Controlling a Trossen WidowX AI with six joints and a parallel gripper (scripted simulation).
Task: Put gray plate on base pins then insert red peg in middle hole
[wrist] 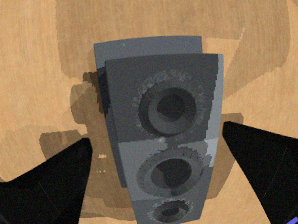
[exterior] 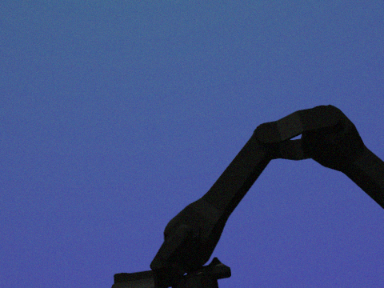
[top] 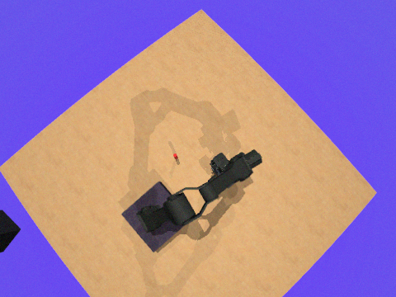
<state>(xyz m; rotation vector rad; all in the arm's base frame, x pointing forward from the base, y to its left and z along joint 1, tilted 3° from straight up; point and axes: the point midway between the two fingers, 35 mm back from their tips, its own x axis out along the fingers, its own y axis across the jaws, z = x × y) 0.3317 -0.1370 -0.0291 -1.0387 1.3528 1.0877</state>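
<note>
Now: the base 10 mm below my gripper tip. From my gripper tip the other things lie so: gray plate: 20 mm above; then red peg: 220 mm to the left, 80 mm behind, 20 mm above.
</note>
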